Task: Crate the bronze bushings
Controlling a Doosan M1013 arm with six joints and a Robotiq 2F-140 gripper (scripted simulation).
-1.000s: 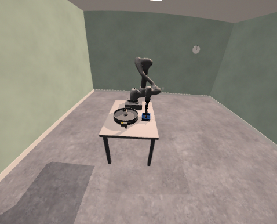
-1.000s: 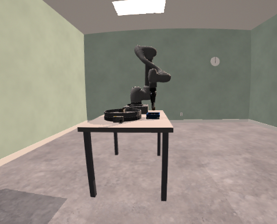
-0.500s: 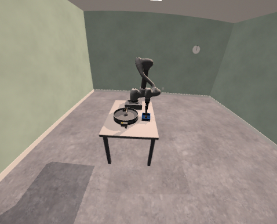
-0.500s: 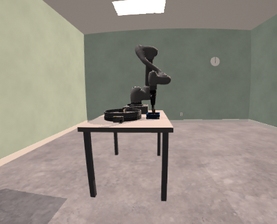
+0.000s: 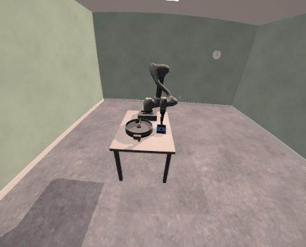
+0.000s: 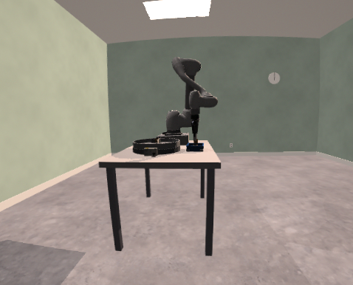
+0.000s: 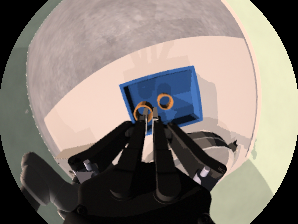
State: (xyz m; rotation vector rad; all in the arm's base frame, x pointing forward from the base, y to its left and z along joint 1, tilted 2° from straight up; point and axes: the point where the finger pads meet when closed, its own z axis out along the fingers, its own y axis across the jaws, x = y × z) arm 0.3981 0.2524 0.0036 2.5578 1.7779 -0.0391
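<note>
Now: the blue crate 40 mm ahead of my hand and 90 mm below it. Also, from my hand: round turning table: 70 mm ahead, 350 mm to the right, 60 mm below.
</note>
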